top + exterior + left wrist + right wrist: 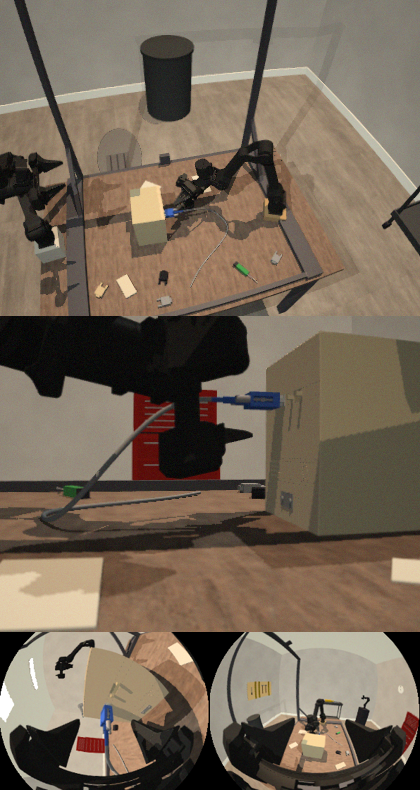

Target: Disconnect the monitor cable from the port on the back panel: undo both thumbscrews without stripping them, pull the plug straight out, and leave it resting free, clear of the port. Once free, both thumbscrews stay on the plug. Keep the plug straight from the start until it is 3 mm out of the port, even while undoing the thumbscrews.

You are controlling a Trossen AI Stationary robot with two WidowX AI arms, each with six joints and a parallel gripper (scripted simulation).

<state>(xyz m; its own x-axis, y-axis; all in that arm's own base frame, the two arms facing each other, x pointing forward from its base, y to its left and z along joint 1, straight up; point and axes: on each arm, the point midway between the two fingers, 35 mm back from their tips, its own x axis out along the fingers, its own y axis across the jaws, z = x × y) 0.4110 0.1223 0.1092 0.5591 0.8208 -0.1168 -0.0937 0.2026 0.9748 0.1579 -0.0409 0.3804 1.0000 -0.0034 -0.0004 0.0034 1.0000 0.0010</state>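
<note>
The blue plug is 40 mm to the right of my left hand, 30 mm ahead of it and 10 mm below it. The rest, counted from my left hand: back panel 70 mm to the right, 40 mm below, 10 mm ahead; beige box 130 mm to the right, 50 mm below, 10 mm ahead.
</note>
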